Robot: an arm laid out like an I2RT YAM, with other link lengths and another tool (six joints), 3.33 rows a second.
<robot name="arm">
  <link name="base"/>
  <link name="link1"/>
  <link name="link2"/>
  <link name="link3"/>
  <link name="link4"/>
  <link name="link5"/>
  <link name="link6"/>
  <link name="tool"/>
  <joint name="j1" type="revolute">
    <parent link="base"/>
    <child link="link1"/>
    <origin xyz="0 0 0.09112" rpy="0 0 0"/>
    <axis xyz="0 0 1"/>
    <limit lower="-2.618" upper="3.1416"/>
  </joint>
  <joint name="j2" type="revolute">
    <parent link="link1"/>
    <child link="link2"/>
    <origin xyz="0.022 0.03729 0.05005" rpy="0 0 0"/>
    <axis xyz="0 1 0"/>
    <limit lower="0" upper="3.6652"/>
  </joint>
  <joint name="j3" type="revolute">
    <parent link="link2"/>
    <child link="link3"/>
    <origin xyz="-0.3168 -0.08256 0" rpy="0 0 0"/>
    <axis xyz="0 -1 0"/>
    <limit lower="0" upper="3.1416"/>
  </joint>
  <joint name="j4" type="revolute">
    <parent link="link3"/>
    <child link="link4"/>
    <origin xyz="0.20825 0.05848 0.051" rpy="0 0 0"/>
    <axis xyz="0 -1 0"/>
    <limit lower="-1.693" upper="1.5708"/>
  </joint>
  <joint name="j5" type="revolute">
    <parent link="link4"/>
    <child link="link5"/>
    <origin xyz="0.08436 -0.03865 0.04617" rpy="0 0 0"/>
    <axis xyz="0 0 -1"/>
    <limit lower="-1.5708" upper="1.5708"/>
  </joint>
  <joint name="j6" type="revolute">
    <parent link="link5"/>
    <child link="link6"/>
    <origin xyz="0.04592 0 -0.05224" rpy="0 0 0"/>
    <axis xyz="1 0 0"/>
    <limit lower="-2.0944" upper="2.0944"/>
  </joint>
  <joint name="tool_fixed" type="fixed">
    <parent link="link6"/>
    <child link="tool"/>
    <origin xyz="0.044 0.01 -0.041" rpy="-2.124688 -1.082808 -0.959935"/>
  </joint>
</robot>
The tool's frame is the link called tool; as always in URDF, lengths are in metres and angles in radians.
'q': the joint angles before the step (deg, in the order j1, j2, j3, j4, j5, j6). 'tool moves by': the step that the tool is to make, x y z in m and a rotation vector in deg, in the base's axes. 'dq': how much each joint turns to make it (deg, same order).
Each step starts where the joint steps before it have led.
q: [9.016 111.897 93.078 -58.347 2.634 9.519]
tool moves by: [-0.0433 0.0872 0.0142 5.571 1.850 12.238]
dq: [14.466 -3.785 -2.390 -1.614 -5.225 3.449]
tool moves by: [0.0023 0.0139 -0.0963 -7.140 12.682 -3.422]
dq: [1.909 13.429 -6.268 5.338 1.749 5.166]
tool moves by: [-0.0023 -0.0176 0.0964 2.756 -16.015 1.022]
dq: [-1.227 -14.795 4.786 -3.823 3.935 -2.669]
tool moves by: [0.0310 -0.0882 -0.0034 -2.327 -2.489 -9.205]
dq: [-15.076 0.627 0.103 2.665 1.313 -6.442]
